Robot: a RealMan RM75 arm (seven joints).
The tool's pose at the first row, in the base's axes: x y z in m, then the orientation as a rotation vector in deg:
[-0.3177 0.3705 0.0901 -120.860 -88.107 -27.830]
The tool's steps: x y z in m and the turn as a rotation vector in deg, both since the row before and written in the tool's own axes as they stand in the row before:
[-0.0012 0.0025 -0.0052 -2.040 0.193 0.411]
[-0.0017 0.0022 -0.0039 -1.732 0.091 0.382]
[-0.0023 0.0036 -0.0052 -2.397 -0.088 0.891]
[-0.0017 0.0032 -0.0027 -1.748 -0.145 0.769]
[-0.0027 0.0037 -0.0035 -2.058 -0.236 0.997]
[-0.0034 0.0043 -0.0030 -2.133 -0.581 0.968]
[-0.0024 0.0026 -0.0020 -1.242 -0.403 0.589]
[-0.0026 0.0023 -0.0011 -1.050 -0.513 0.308]
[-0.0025 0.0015 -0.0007 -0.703 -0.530 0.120]
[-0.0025 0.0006 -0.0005 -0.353 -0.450 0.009]
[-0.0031 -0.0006 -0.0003 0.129 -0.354 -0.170]
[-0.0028 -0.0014 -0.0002 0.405 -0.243 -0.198]
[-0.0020 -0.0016 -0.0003 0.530 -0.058 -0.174]
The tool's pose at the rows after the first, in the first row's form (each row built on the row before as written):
[-0.3157 0.3660 0.0933 -122.559 -87.656 -29.650]
[-0.3143 0.3619 0.0953 -124.056 -87.251 -31.124]
[-0.3120 0.3561 0.0979 -126.478 -86.342 -32.844]
[-0.3099 0.3523 0.0989 -128.360 -85.544 -33.987]
[-0.3079 0.3470 0.1001 -130.665 -84.486 -35.244]
[-0.3057 0.3412 0.1005 -133.220 -83.579 -36.217]
[-0.3047 0.3373 0.1008 -134.763 -83.025 -36.709]
[-0.3039 0.3338 0.1003 -136.070 -82.859 -36.987]
[-0.3037 0.3309 0.0996 -137.019 -82.929 -36.989]
[-0.3043 0.3285 0.0988 -137.588 -83.103 -36.798]
[-0.3062 0.3263 0.0975 -137.626 -83.460 -36.331]
[-0.3086 0.3247 0.0963 -137.365 -83.801 -35.751]
[-0.3109 0.3237 0.0956 -136.901 -84.031 -35.262]

